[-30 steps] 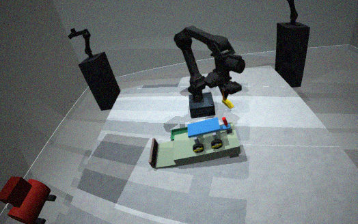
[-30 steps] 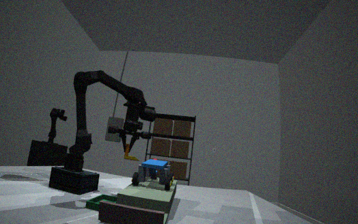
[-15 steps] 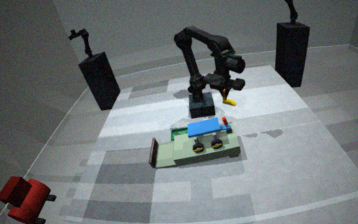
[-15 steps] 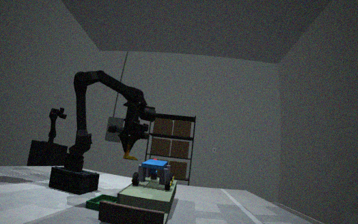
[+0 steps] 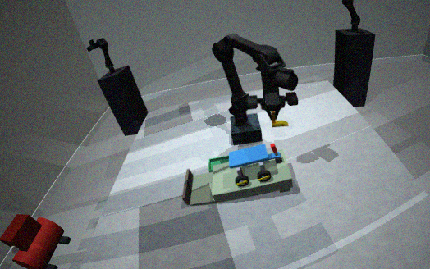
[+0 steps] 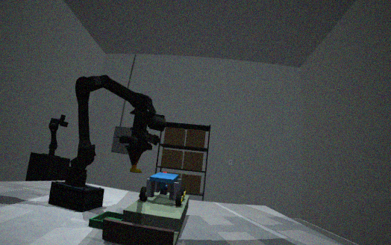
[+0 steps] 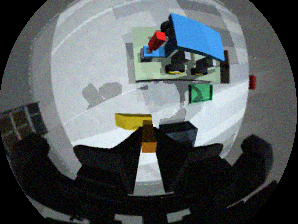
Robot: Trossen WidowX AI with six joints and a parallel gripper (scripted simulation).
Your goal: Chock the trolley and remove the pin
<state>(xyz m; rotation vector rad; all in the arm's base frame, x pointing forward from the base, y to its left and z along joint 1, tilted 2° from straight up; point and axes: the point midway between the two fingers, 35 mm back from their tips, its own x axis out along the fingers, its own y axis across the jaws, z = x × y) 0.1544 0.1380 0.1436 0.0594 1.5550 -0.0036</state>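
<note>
Right now my gripper tip is 13 cm short of the stop pin, 5 cm above it and 1 cm to the left of it. Round my gripper tip: chock 2 cm to the left, 1 cm below; then trolley 16 cm ahead, 10 cm to the right, 7 cm below; then pale green ramp 16 cm ahead, 13 cm below, 11 cm to the right.
</note>
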